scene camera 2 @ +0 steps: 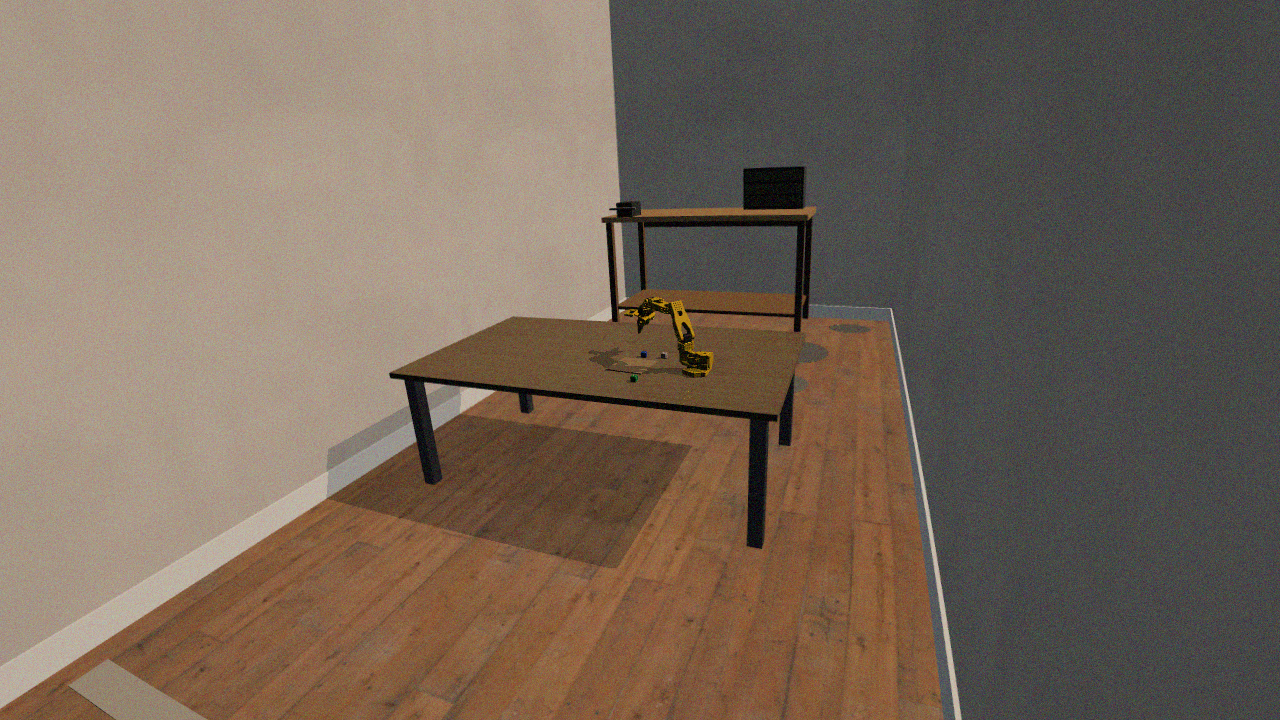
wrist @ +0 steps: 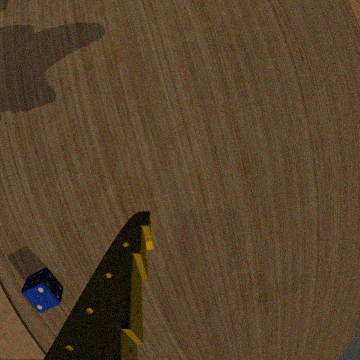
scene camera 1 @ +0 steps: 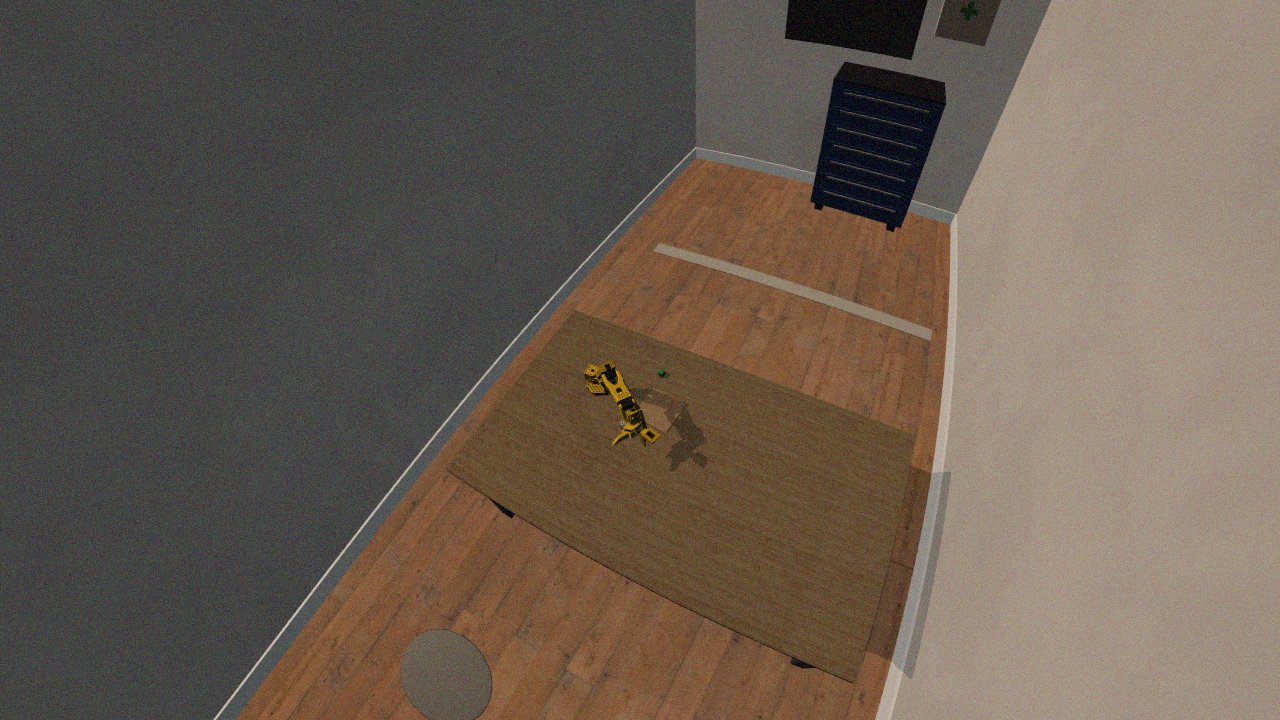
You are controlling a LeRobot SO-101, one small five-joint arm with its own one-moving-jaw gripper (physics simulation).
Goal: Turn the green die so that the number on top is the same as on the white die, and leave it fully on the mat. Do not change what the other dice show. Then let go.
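Places are measured from the arm's base along level axes (x ahead, y left, z up), in centimetres.
Pixels of known places: hand, tool point: (scene camera 2: 639,332) (wrist: 151,225) (scene camera 1: 643,446); arm's base, link origin: (scene camera 2: 691,371).
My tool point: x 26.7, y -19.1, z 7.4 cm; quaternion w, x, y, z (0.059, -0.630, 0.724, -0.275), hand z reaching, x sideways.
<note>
Ahead of a thing's pixels: the offset from my tool point to its top centre. Level surfaces: height alone.
The green die {dy +32.7, dx -10.3, dz -5.3 cm} (scene camera 1: 661,372) (scene camera 2: 634,377) lies on the table, beside the mat {dy +18.5, dx -4.0, dz -7.0 cm} (scene camera 1: 657,415) and apart from it; its top number is too small to read. The white die {dy +7.1, dx -12.5, dz -5.3 cm} (scene camera 2: 664,355) stands on the far side of the mat in the second scene view; its number cannot be read. The blue die {dy +7.8, dx -4.4, dz -5.3 cm} (scene camera 2: 643,354) (wrist: 42,290) stands just off the mat's edge, and one bright face shows two pips. My gripper (scene camera 1: 630,442) (scene camera 2: 632,322) is fully open and empty, raised above the table, away from the green die. One notched jaw shows in the wrist view.
The arm's base stands on the brown table {dz -7.4 cm} (scene camera 1: 760,501) (scene camera 2: 501,358), near the green die's end. The arm's shadow falls across the mat and tabletop. A workbench (scene camera 2: 716,214) and a blue drawer cabinet (scene camera 1: 877,147) stand away from the table.
</note>
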